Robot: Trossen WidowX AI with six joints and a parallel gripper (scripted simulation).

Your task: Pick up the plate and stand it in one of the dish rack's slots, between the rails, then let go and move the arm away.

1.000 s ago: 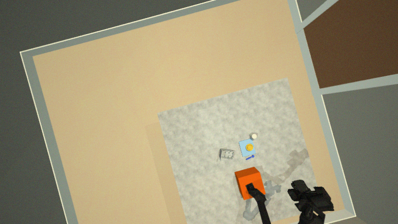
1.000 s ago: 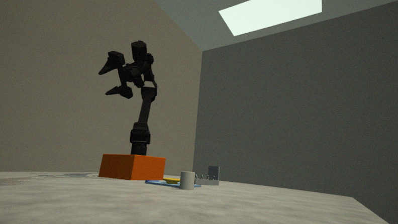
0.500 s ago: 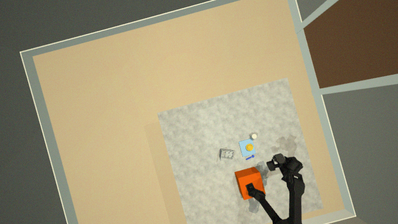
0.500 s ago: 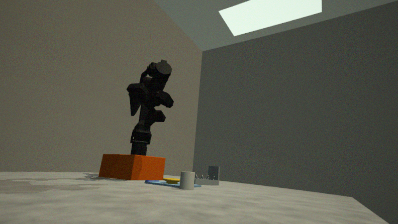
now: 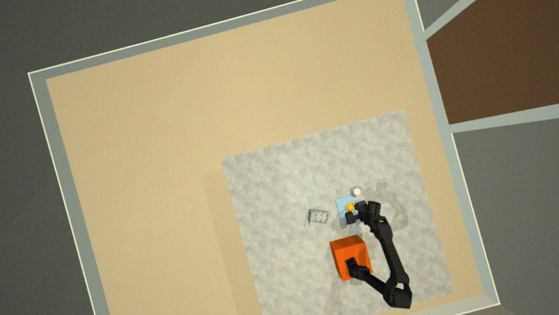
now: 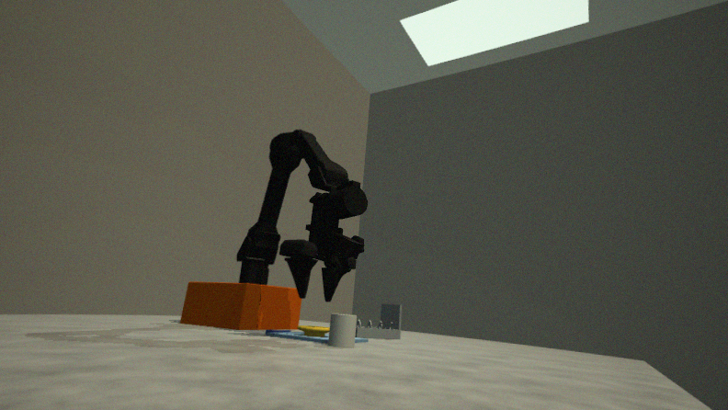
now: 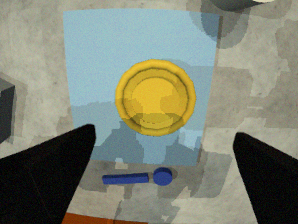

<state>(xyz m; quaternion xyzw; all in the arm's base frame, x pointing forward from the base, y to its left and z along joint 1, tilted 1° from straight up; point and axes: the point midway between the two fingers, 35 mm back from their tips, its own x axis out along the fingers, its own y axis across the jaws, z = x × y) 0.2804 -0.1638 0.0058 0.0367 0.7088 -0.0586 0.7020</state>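
Right now the yellow plate is 10 mm to the left of my gripper tip and 60 mm below it. The rest, counted from my gripper tip: blue spoon: 100 mm behind, 30 mm to the left, 70 mm below; pale cylinder: 90 mm ahead, 60 mm to the right, 50 mm below; light blue mat: 20 mm to the left, 70 mm below.
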